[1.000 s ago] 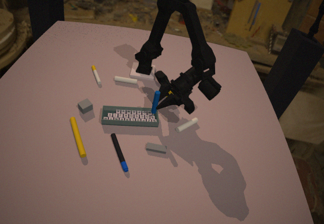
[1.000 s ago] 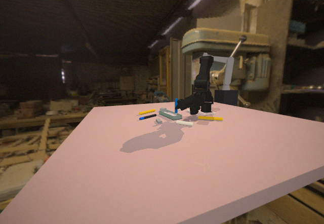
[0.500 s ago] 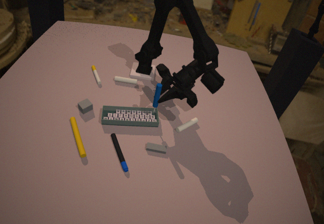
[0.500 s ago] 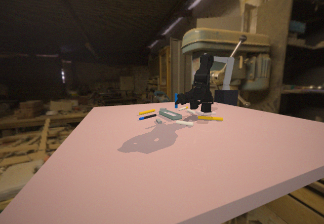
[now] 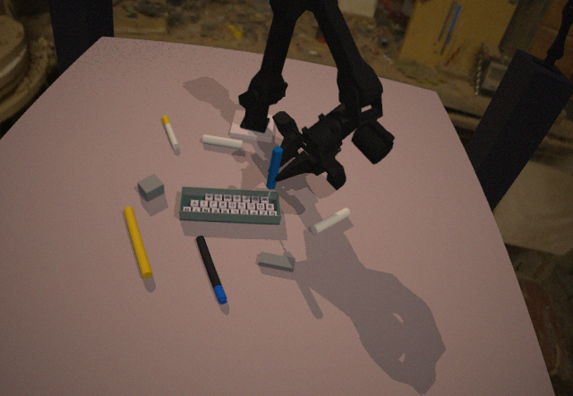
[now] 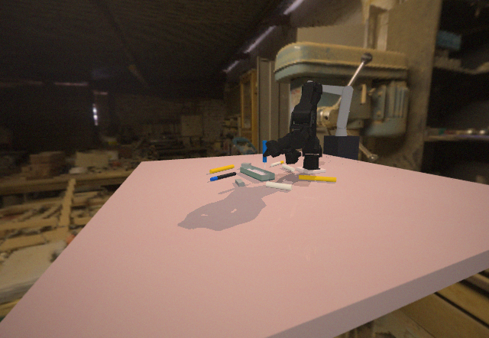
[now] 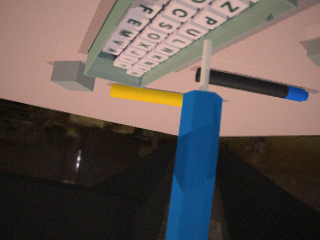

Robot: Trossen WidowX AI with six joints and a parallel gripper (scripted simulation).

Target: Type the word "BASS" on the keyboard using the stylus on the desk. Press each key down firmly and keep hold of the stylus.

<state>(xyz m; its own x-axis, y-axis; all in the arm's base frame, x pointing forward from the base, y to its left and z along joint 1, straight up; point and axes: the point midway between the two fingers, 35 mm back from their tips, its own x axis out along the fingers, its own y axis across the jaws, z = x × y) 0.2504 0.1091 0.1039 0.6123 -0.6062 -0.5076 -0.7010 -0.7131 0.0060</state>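
Right now my gripper tip is 30 mm short of the grey cube, 240 mm to the left of it and 90 mm above it. From my gripper tip the other things lie so: blue stylus 10 mm below; then grey wedge 120 mm ahead, 50 mm to the left, 90 mm below; then yellow rod 160 mm ahead, 210 mm to the right, 90 mm below.
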